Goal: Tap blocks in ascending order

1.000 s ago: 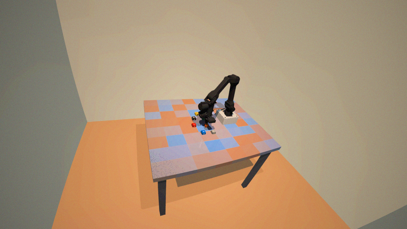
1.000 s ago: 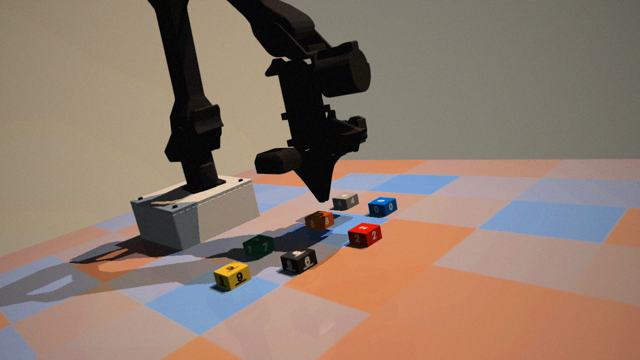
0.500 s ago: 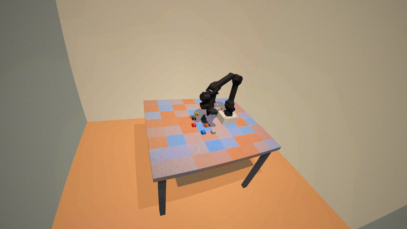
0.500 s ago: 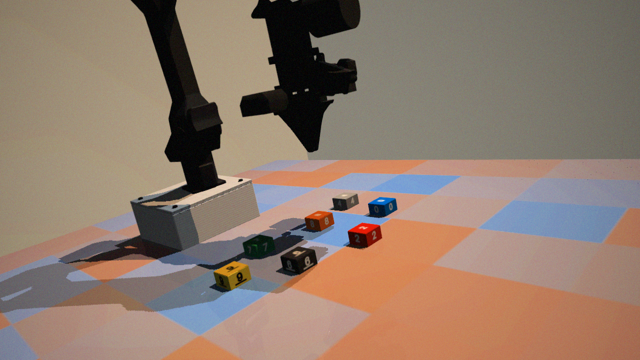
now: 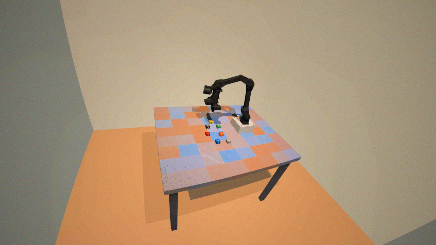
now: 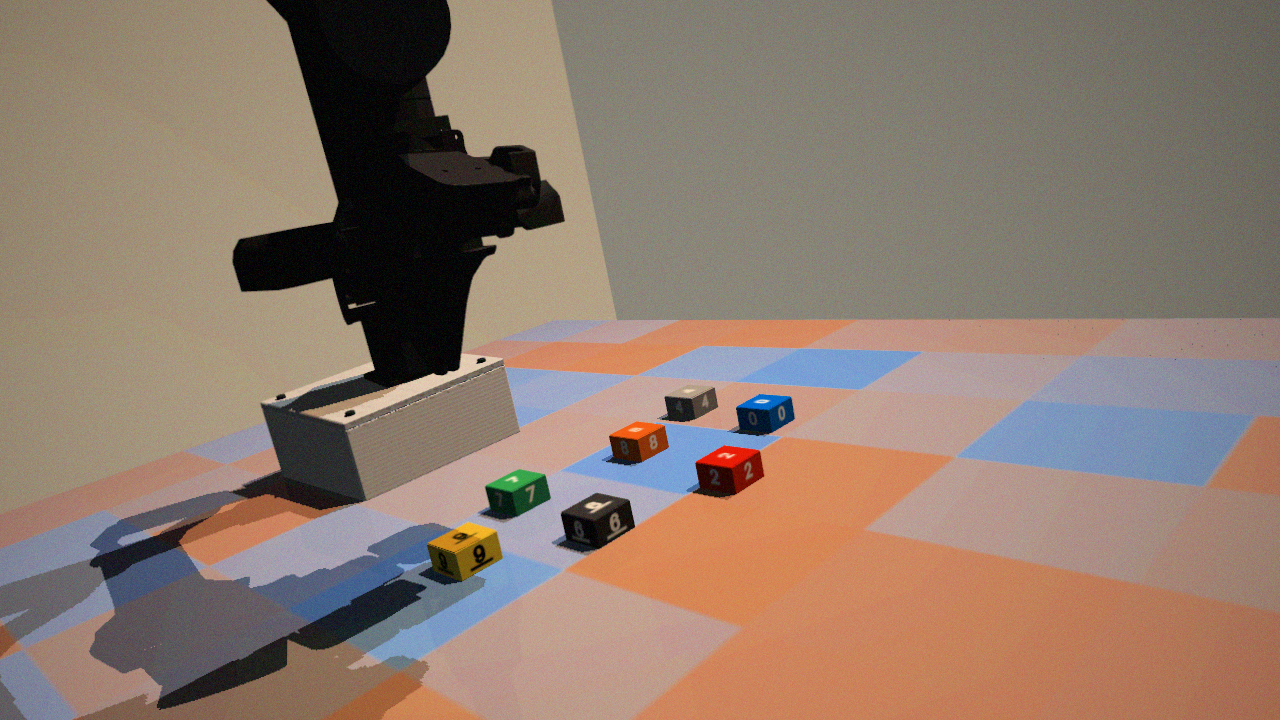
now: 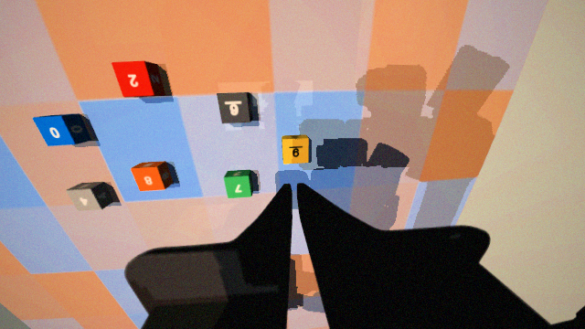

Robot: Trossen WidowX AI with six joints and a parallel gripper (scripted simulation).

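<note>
Now: the yellow 9 block 1 cm behind my gripper tip, 1 cm to the right of it and 11 cm below it. From my gripper tip the other things lie so: green 7 block: 6 cm behind, 6 cm to the left, 11 cm below; then black 6 block: 4 cm ahead, 6 cm to the left, 11 cm below; then red 2 block: 5 cm ahead, 16 cm to the left, 11 cm below.
</note>
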